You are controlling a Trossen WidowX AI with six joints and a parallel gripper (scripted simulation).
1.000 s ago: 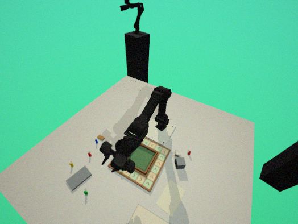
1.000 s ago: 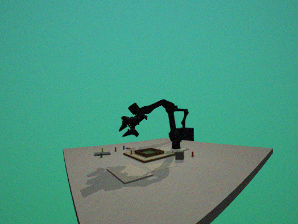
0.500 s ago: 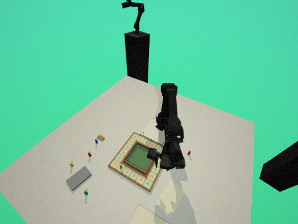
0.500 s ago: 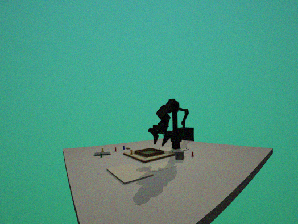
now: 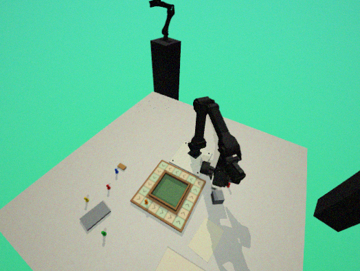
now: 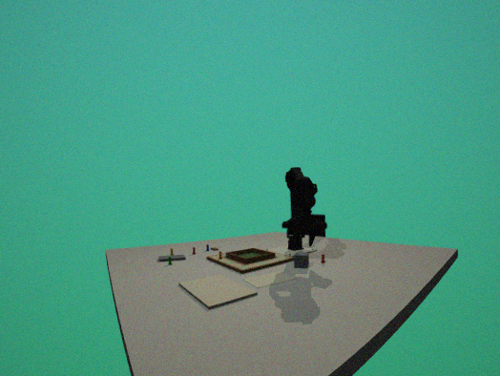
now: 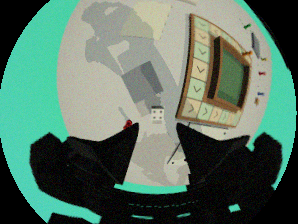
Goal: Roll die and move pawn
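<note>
Right now the white die is 60 mm below my gripper tip. From my gripper tip the other things lie so: grey block: 50 mm ahead, 50 mm to the left, 40 mm below; tray: 180 mm ahead, 160 mm to the right, 60 mm below; orange pawn: 300 mm ahead, 200 mm to the right, 40 mm below.
</note>
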